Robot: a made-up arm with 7 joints.
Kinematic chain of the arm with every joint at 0, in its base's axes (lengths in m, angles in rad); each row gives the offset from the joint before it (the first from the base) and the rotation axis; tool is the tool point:
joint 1: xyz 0 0 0.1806 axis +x
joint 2: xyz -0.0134 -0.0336 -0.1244 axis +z
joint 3: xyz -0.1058 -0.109 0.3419 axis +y
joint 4: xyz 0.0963 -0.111 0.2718 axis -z
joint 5: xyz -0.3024 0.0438 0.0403 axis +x
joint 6: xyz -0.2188 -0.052 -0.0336 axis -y
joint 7: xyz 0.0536 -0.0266 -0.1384 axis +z
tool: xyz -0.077 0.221 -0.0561
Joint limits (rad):
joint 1: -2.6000..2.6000
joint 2: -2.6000..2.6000
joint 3: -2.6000..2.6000
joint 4: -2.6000..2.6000
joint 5: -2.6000..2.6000
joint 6: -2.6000..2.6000
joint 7: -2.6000..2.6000
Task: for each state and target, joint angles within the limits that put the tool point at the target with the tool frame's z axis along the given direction. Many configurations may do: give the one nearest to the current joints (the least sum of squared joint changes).
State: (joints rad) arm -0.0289 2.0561 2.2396 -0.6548 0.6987 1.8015 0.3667
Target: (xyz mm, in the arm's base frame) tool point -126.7 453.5 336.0 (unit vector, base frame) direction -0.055 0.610 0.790
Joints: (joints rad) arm -0.1053 2.4745 2.1333 -0.6143 0.9933 1.8352 0.0565
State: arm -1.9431 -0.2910 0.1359 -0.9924 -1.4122 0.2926 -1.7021
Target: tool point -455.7 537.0 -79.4 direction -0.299 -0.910 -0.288
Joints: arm -2.3580 -0.7076 -0.3954 -0.7833 -1.6811 0.3162 -1.7434
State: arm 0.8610 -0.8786 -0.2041 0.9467 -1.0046 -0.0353 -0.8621
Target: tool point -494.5 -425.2 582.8 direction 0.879 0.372 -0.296
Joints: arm 1.0107 -0.6712 0.1445 0.6050 -1.9707 -0.3641 -0.8216
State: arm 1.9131 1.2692 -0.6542 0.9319 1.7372 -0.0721 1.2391
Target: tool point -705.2 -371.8 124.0 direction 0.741 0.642 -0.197
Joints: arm 1.5535 0.9748 -0.8758 1.1216 2.3625 -0.5283 1.2462
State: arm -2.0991 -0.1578 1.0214 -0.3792 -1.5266 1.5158 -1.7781
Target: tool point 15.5 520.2 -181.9 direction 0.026 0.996 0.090
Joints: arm -1.9060 0.3024 1.3865 0.1435 -1.7035 2.1326 -1.5199
